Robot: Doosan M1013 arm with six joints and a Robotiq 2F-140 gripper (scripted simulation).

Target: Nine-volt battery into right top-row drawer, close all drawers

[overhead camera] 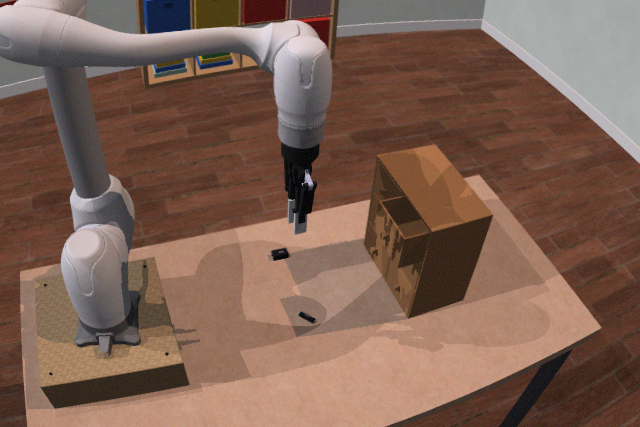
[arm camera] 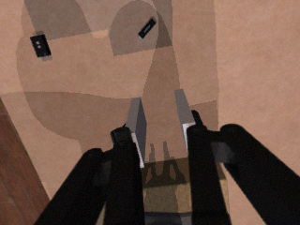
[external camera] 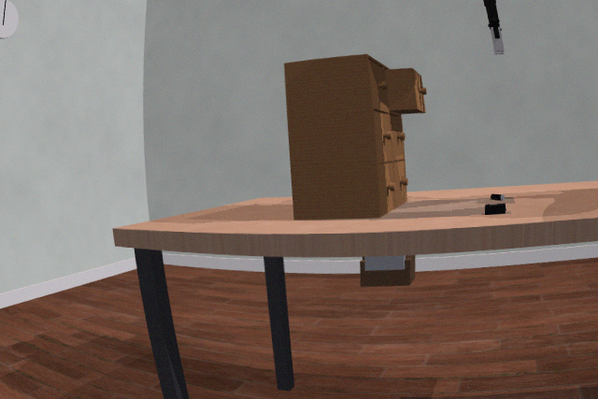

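Now: the nine-volt battery 40 cm below my hand and 27 cm to the left of it. From my hand the other things lie so: black cylinder: 40 cm below, 4 cm ahead, 2 cm to the left.
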